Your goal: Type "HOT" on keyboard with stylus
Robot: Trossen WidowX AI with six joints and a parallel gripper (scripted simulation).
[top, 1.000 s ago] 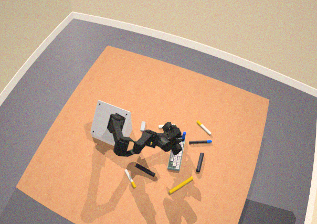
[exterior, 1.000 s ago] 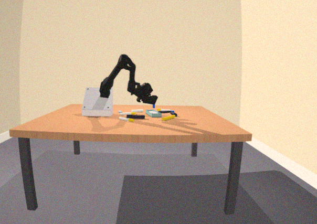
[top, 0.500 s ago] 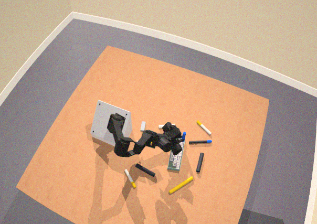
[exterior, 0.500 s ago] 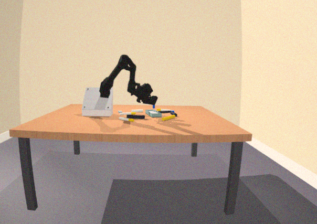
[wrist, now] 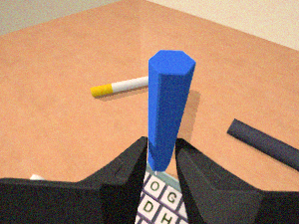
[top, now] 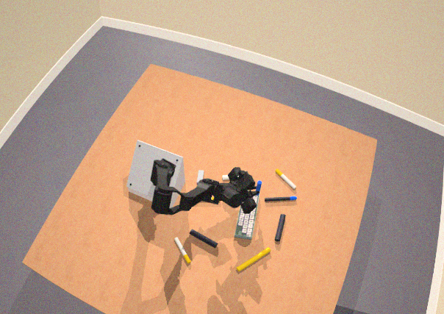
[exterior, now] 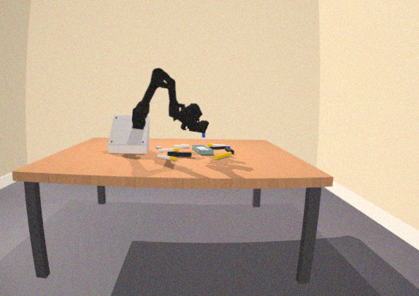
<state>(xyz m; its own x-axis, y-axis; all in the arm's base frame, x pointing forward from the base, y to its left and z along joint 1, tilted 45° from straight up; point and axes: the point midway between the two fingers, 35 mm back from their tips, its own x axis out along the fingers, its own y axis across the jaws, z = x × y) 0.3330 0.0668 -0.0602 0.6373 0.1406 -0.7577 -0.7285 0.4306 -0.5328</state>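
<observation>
Right now the yellow bar is 110 mm ahead of my gripper tip, 250 mm to the right of it and 90 mm below it. The rest, counted from my gripper tip: white bar: 130 mm behind, 60 mm to the left, 90 mm below; blue-tipped dark pen: 120 mm ahead, 70 mm to the left, 100 mm below; blue stylus: 20 mm below.
</observation>
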